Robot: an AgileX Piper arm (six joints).
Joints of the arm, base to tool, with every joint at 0 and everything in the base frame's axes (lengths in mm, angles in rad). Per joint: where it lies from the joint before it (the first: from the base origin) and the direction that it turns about. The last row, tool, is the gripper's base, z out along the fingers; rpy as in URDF.
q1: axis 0 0 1 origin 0 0 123
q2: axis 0 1 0 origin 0 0 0
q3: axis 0 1 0 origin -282.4 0 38.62
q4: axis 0.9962 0 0.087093 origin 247.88 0 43.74
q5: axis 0 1 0 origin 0 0 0
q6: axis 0.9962 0 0.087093 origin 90.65 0 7.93
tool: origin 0 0 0 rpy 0 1.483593 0
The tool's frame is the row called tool.
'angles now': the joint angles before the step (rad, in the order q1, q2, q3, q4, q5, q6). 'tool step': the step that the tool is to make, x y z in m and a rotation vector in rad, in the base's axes. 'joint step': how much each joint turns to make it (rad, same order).
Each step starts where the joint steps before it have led.
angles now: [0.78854 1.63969 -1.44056 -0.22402 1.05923 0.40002]
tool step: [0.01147 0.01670 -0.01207 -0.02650 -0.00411 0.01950]
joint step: [0.01428 0.07652 -0.05006 -0.02196 -0.01070 -0.00001]
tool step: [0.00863 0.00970 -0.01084 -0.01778 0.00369 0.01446]
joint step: [0.00243 0.05276 -0.02906 -0.00667 -0.01065 -0.00934]
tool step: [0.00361 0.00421 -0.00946 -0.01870 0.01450 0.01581]
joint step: [0.00002 0.02871 -0.00499 0.00345 -0.00394 -0.01697]
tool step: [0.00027 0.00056 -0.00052 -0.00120 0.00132 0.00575]
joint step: [0.00000 0.00244 -0.00159 0.00246 -0.00049 -0.00666]
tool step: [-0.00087 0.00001 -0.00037 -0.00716 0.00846 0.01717]
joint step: [0.00000 0.00000 0.00001 0.00930 0.00660 -0.02234]
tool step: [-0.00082 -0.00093 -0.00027 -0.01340 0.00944 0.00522]
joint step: [-0.00001 0.00001 -0.00073 0.00151 0.01535 -0.00984]
